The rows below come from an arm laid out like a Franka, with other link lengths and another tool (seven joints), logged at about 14 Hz.
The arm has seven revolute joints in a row. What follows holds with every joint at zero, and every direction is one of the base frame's. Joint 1 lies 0.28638 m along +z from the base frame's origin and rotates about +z. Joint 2 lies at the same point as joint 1 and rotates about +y. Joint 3 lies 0.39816 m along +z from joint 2 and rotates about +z. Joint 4 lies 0.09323 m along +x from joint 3 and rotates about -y. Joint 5 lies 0.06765 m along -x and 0.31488 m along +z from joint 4 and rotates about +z. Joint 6 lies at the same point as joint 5 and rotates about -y. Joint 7 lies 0.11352 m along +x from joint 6 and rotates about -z. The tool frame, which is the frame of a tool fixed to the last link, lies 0.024 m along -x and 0.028 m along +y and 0.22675 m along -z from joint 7; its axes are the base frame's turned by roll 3.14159, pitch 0.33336 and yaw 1.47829 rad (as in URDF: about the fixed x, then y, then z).
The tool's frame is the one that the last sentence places.
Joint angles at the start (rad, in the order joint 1, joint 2, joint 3, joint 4, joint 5, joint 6, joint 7):
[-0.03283, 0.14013, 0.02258, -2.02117, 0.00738, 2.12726, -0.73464]
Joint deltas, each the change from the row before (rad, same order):
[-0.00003, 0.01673, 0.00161, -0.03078, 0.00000, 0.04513, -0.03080]
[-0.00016, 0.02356, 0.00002, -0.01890, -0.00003, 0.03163, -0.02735]
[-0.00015, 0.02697, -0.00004, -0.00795, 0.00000, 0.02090, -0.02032]
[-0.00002, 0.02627, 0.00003, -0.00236, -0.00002, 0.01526, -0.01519]
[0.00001, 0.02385, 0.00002, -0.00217, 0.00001, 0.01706, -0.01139]
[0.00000, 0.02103, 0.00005, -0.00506, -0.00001, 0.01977, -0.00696]
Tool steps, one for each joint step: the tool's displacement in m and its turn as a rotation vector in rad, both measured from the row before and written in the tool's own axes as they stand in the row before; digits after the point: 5 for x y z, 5 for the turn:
[0.00494, -0.00012, 0.01603, -0.00892, 0.00176, -0.03081]
[0.00395, -0.00001, 0.01637, -0.00111, 0.00715, -0.02808]
[0.00290, 0.00107, 0.01517, 0.00324, 0.00951, -0.02211]
[0.00212, 0.00165, 0.01339, 0.00423, 0.00926, -0.01728]
[0.00155, 0.00196, 0.01211, 0.00229, 0.00639, -0.01261]
[0.00187, 0.00159, 0.01138, 0.00190, 0.00459, -0.00783]

